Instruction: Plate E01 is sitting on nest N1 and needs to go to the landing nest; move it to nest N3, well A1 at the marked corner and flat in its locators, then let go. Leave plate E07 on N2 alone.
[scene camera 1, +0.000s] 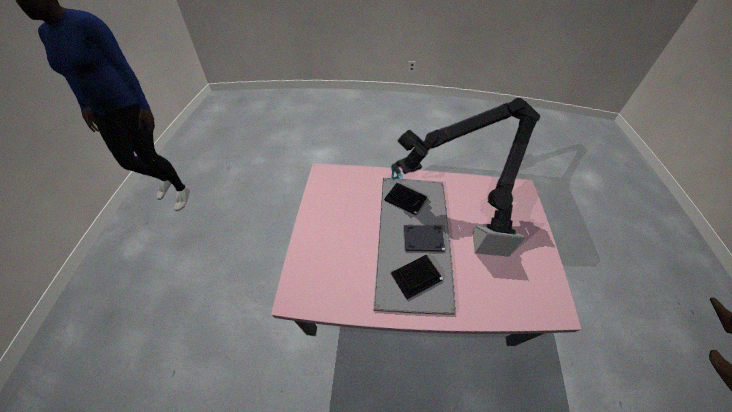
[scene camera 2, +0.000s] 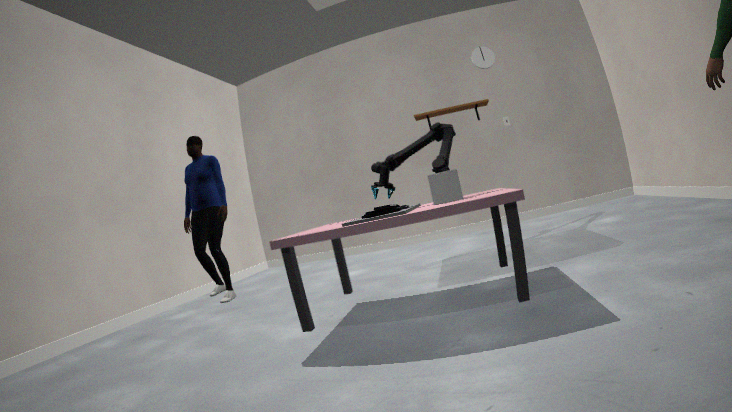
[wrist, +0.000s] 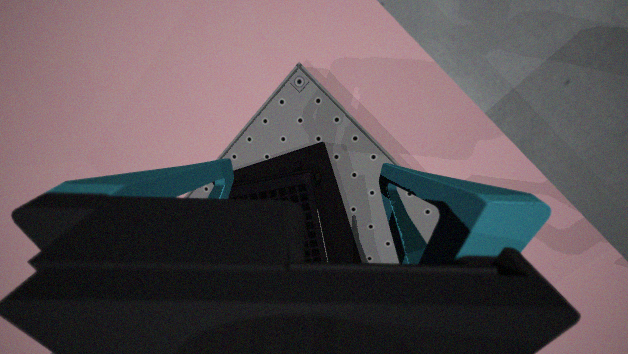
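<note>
A black plate (scene camera 1: 405, 198) (wrist: 340, 230) sits turned on a nest at the board's far end. A second black plate (scene camera 1: 416, 276) sits turned on a nest at the near end. I cannot read which is E01 or E07. Between them is a dark grey nest (scene camera 1: 424, 237) with corner locators and no plate, and a pale mark at its near right corner. My gripper (scene camera 1: 396, 174) (scene camera 2: 382, 193) (wrist: 307, 170) is open and empty. It hangs above the far plate, with a gap below its teal fingertips. The wrist view shows the plate's corner between the fingers; the gripper body hides the rest.
The grey perforated board (scene camera 1: 388, 301) (wrist: 300, 107) lies on the pink table (scene camera 1: 327, 245) (scene camera 2: 307, 236) (wrist: 150, 75). The arm's grey base block (scene camera 1: 496, 242) (scene camera 2: 445, 187) stands right of the board. A person in blue (scene camera 1: 94, 61) (scene camera 2: 204, 181) stands on the floor to the left.
</note>
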